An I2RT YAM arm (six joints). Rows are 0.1 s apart.
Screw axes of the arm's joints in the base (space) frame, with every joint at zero. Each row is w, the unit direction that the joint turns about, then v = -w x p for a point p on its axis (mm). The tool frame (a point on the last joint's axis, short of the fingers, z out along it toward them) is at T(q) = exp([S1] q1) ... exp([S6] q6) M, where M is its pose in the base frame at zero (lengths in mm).
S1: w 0 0 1 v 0.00 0.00 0.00
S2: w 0 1 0 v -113.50 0.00 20.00
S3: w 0 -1 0 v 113.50 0.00 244.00
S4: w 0 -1 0 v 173.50 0.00 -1.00
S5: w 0 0 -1 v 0.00 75.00 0.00
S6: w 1 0 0 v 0.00 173.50 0.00
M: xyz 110.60 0.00 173.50 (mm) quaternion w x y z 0.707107 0 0.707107 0
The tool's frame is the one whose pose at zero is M.
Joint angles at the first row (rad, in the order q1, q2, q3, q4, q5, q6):
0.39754, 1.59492, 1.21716, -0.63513, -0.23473, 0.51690
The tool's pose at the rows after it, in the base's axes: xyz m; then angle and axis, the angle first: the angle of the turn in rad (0 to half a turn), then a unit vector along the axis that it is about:
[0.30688 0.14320 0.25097 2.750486 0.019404 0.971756 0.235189]
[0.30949 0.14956 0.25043 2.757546 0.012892 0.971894 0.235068]
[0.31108 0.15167 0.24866 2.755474 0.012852 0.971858 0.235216]
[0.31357 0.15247 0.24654 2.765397 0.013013 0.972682 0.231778]
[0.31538 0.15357 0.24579 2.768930 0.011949 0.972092 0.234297]
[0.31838 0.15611 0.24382 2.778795 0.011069 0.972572 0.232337]
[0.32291 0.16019 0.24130 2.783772 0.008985 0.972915 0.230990]
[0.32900 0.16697 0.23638 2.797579 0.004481 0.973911 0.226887]
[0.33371 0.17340 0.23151 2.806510 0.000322 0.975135 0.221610]
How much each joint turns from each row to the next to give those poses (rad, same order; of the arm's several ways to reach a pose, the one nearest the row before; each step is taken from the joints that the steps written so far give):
0.01330, 0.01550, 0.01483, 0.00932, -0.01279, 0.00626
0.01402, 0.02093, 0.02101, -0.00483, 0.00079, -0.00025
0.00394, 0.00887, 0.00182, 0.00984, 0.00282, 0.00341
-0.00081, 0.01482, 0.01044, -0.00813, 0.00072, -0.00237
0.00008, 0.00865, 0.00639, 0.00167, -0.00646, -0.00032
0.00297, 0.01868, 0.01511, -0.00674, -0.00031, -0.00015
0.00518, 0.02507, 0.01944, 0.00048, 0.00145, -0.00022
0.00996, 0.03958, 0.02981, -0.00559, 0.00302, -0.00217
0.01074, 0.03353, 0.02360, -0.00219, 0.00782, -0.00146

